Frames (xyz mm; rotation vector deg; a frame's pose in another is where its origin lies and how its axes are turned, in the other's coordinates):
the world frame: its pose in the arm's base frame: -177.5 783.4 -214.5 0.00 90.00 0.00
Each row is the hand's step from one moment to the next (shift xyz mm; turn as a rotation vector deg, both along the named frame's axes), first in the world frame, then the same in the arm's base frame.
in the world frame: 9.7 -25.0 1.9 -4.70 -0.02 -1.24
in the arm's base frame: 1.9 -25.0 -9.7 -1.24 -0.02 4.70
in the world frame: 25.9 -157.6 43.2 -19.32 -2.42 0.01
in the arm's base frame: 43.2 -157.6 -25.9 0.01 -2.42 19.32
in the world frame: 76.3 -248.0 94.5 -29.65 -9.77 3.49
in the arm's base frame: 94.5 -248.0 -76.3 3.49 -9.77 29.65
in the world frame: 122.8 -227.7 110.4 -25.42 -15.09 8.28
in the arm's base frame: 110.4 -227.7 -122.8 8.28 -15.09 25.42
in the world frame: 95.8 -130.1 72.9 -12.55 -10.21 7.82
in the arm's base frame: 72.9 -130.1 -95.8 7.82 -10.21 12.55
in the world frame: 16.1 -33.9 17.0 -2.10 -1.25 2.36
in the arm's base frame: 17.0 -33.9 -16.1 2.36 -1.25 2.10
